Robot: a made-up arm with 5 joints. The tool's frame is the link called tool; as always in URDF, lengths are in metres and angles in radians. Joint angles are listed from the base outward.
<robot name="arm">
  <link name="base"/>
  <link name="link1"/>
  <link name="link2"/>
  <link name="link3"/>
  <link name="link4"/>
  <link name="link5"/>
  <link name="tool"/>
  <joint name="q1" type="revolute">
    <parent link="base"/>
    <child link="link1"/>
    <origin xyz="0 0 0.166" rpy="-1.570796 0 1.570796"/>
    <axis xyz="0 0 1"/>
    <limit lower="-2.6" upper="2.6"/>
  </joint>
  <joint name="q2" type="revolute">
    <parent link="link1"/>
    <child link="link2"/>
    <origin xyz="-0.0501 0.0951 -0.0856" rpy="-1.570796 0 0"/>
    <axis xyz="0 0 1"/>
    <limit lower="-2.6" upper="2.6"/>
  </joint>
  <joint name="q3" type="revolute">
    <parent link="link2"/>
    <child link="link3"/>
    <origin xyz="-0.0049 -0.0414 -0.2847" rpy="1.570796 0 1.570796"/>
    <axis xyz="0 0 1"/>
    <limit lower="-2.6" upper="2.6"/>
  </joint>
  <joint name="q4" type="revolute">
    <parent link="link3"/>
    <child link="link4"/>
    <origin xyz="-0.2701 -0.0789 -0.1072" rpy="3.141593 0 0"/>
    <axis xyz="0 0 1"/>
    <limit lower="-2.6" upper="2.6"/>
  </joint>
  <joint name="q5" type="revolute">
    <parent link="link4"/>
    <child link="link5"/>
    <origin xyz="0.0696 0.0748 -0.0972" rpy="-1.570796 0 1.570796"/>
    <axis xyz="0 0 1"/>
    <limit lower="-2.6" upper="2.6"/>
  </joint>
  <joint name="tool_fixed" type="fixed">
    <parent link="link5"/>
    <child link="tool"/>
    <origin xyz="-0.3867 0.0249 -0.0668" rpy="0 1.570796 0"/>
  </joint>
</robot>
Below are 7 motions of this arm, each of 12 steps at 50 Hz.
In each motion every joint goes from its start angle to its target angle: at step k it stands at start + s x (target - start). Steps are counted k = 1, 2, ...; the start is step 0. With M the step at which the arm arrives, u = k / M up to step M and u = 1 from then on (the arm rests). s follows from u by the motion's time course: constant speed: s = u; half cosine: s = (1 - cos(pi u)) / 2; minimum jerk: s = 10 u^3 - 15 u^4 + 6 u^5.
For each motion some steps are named. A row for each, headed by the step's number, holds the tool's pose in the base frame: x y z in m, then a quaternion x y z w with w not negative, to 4 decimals.
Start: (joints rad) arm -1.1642 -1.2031 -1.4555 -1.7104 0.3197
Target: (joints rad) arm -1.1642 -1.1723 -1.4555 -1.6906 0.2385
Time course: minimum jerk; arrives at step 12
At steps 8, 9, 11, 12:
8: 0.1328 0.3000 -0.1459 0.3026 -0.2844 0.4832 0.7707
9: 0.1295 0.3011 -0.1446 0.3070 -0.2821 0.4830 0.7700
11: 0.1266 0.3021 -0.1434 0.3111 -0.2799 0.4827 0.7693
12: 0.1264 0.3021 -0.1433 0.3114 -0.2798 0.4827 0.7692

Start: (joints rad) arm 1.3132 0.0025 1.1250 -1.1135 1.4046
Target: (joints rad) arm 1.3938 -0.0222 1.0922 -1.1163 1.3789
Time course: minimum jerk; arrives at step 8
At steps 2, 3, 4, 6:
2: -0.0977 0.2484 0.6854 -0.4282 0.8984 0.0361 0.0908
3: -0.0984 0.2558 0.6823 -0.4313 0.8975 0.0288 0.0874
4: -0.0994 0.2653 0.6782 -0.4353 0.8963 0.0193 0.0829
6: -0.1010 0.2818 0.6704 -0.4422 0.8938 0.0027 0.0749

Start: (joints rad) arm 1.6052 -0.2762 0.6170 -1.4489 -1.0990
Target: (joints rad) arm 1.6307 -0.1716 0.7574 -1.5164 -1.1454
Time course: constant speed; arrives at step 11
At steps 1, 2, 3, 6, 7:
1: -0.3397 0.3245 -0.0338 -0.2358 0.2485 -0.8218 0.4552
2: -0.3350 0.3278 -0.0400 -0.2301 0.2435 -0.8285 0.4488
3: -0.3302 0.3310 -0.0462 -0.2243 0.2386 -0.8350 0.4422
6: -0.3152 0.3402 -0.0644 -0.2066 0.2239 -0.8537 0.4223
7: -0.3100 0.3430 -0.0704 -0.2006 0.2190 -0.8597 0.4155

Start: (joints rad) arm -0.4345 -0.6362 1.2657 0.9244 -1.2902
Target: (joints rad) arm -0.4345 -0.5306 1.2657 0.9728 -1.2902
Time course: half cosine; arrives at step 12
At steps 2, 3, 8, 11, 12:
2: -0.0648 0.0873 0.6671 0.6780 0.2721 0.2111 0.6494
3: -0.0617 0.0883 0.6681 0.6800 0.2691 0.2083 0.6495
8: -0.0384 0.0954 0.6755 0.6945 0.2456 0.1866 0.6500
11: -0.0293 0.0977 0.6781 0.6997 0.2364 0.1782 0.6502
12: -0.0286 0.0978 0.6783 0.7001 0.2358 0.1776 0.6502

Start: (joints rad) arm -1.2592 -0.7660 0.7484 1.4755 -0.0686
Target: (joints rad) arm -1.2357 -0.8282 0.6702 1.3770 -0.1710
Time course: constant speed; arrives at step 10
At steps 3, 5, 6, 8, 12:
3: 0.1323 -0.2521 0.3173 0.6460 -0.4683 0.1223 0.5903
5: 0.1217 -0.2482 0.3199 0.6507 -0.4675 0.1344 0.5831
6: 0.1163 -0.2463 0.3211 0.6529 -0.4671 0.1404 0.5795
8: 0.1056 -0.2426 0.3232 0.6574 -0.4659 0.1524 0.5723
12: 0.0948 -0.2391 0.3250 0.6617 -0.4646 0.1644 0.5650

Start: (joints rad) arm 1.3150 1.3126 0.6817 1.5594 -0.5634
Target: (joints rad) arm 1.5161 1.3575 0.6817 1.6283 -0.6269
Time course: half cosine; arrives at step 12
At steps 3, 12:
3: 0.3114 0.3538 0.3117 -0.5124 -0.6479 -0.0403 0.5621
12: 0.3251 0.3971 0.2473 -0.5563 -0.6605 0.0439 0.5024

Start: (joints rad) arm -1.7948 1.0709 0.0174 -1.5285 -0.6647
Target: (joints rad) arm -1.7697 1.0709 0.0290 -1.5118 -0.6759
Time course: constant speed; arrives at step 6
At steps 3, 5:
3: 0.0519 -0.2392 0.6489 -0.7004 -0.7024 -0.0059 0.1267
5: 0.0536 -0.2357 0.6499 -0.7010 -0.7021 -0.0011 0.1246

